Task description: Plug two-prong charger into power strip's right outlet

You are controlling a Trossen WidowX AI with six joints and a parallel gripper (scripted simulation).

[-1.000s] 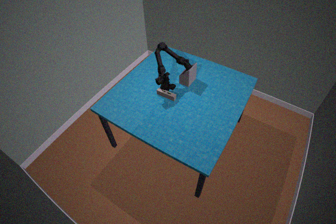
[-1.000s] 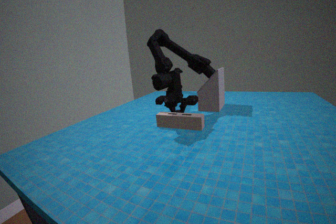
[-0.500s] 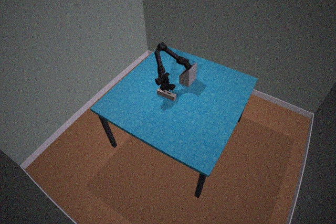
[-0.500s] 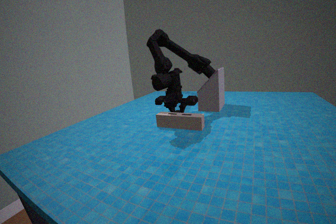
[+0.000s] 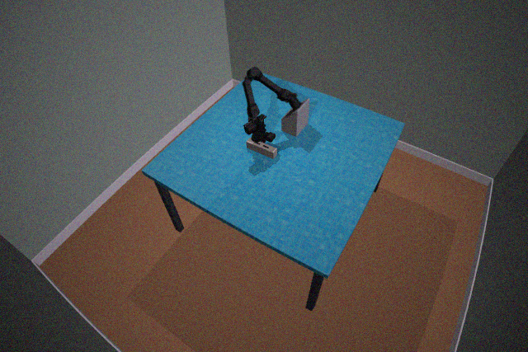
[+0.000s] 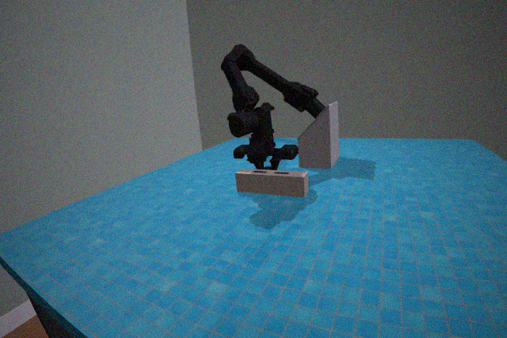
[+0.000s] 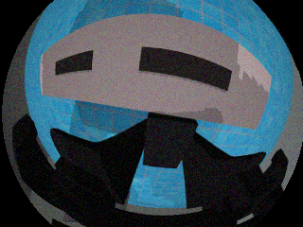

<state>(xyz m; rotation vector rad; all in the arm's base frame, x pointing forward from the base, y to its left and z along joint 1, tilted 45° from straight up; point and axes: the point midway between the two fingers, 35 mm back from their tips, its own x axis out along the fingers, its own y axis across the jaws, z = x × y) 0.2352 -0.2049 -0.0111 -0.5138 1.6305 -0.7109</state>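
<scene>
Right now the black two-prong charger is 20 mm ahead of my gripper tip and 10 mm above it.
</scene>
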